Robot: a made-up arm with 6 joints.
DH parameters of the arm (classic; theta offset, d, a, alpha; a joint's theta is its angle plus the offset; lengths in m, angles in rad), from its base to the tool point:
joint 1: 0 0.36 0 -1.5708
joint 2: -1.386 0 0.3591 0
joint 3: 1.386 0 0.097 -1.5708
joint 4: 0 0.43 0 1.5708
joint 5: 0 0 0.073 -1.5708
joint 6: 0 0.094 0 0
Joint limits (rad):
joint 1: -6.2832..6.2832
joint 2: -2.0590..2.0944
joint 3: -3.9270..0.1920
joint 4: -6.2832..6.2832
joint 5: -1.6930..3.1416
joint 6: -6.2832..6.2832
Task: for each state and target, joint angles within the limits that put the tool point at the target. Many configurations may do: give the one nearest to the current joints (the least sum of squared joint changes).
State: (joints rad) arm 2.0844 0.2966 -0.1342 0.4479 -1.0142 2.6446
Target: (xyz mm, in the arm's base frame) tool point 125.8 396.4 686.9
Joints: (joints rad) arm 1.4099 -0.3064 -0.7513 0.5426 -1.0715 2.6446
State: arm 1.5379 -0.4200 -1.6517 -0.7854 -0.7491 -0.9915
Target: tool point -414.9 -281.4 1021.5
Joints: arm 0.7663 -1.0771 -2.1483 -0.8142 -0.7197 -0.9915
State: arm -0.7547 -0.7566 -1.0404 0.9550 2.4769 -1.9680
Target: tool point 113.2 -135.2 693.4
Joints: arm -1.2518 -0.8411 -0.8370 0.6292 2.6094 -1.9680
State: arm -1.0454 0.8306 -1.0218 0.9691 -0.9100 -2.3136
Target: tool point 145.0 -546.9 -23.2
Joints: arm -1.1513 1.2318 -1.3045 0.8822 -0.7245 -2.3136
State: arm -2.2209 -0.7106 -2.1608 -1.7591 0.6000 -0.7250
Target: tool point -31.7 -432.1 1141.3
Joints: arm -1.6737 0.0455 -2.3330 -1.7378 0.5505 -0.7250
